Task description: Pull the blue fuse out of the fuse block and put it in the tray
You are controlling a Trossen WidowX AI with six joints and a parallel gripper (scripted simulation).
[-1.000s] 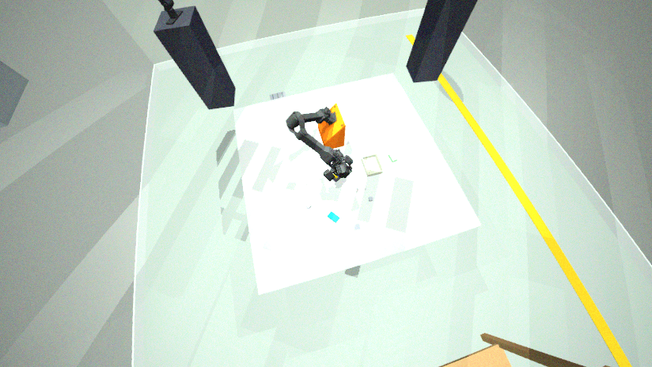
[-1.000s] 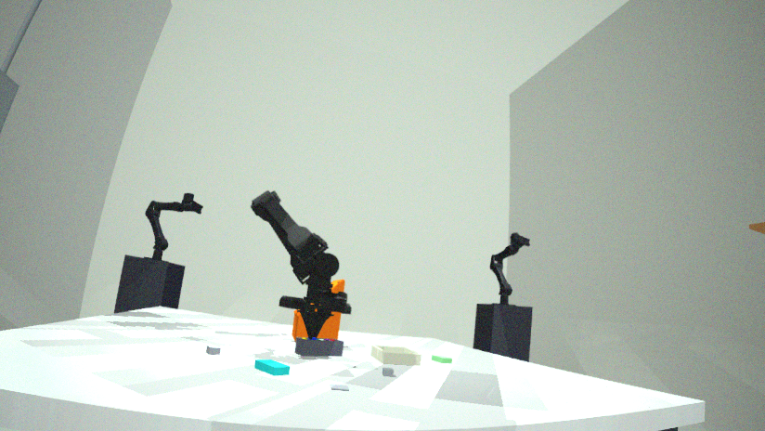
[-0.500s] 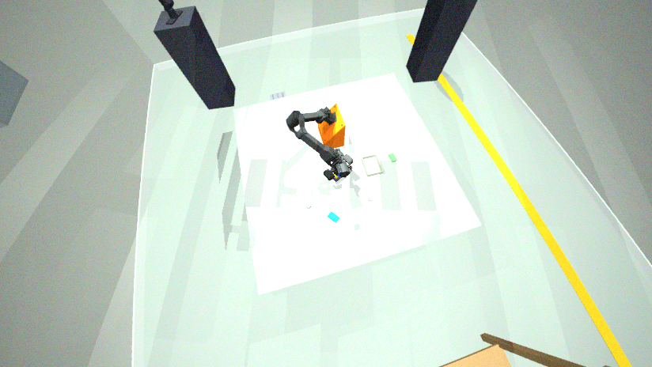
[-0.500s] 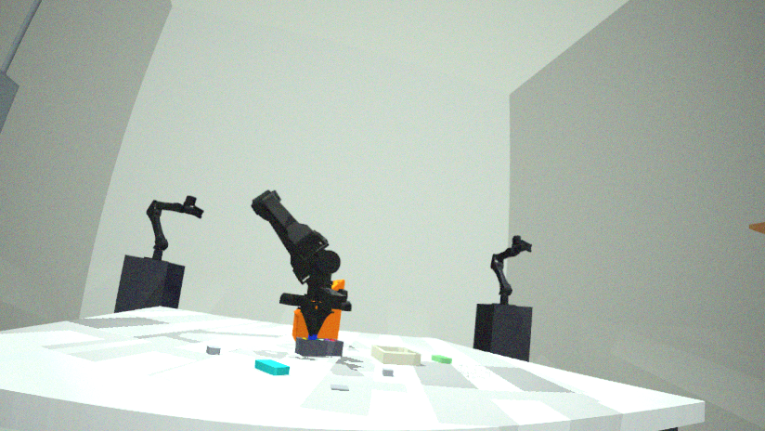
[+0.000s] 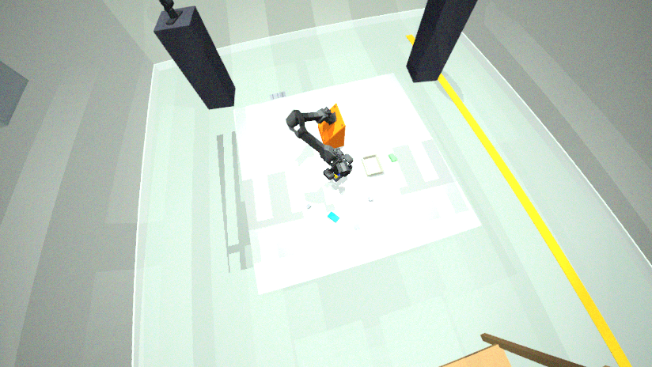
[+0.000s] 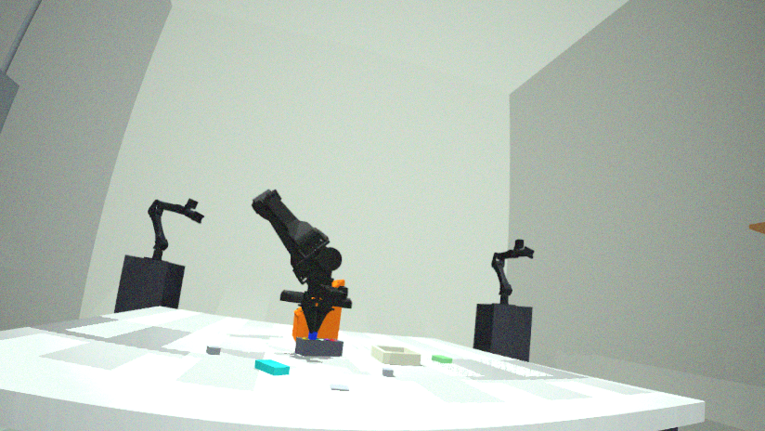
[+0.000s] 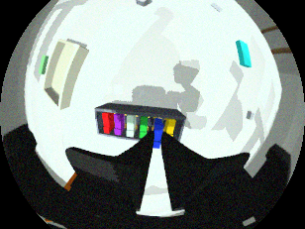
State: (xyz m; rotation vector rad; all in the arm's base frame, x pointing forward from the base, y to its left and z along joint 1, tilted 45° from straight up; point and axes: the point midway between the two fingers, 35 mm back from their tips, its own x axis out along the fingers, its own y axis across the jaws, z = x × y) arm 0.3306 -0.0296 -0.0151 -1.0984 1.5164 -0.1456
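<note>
Right now my gripper tip is 40 mm past the beige tray, 220 mm to the right of it and 50 mm above it. Also, from my gripper tip: blue fuse (10 mm below).
</note>
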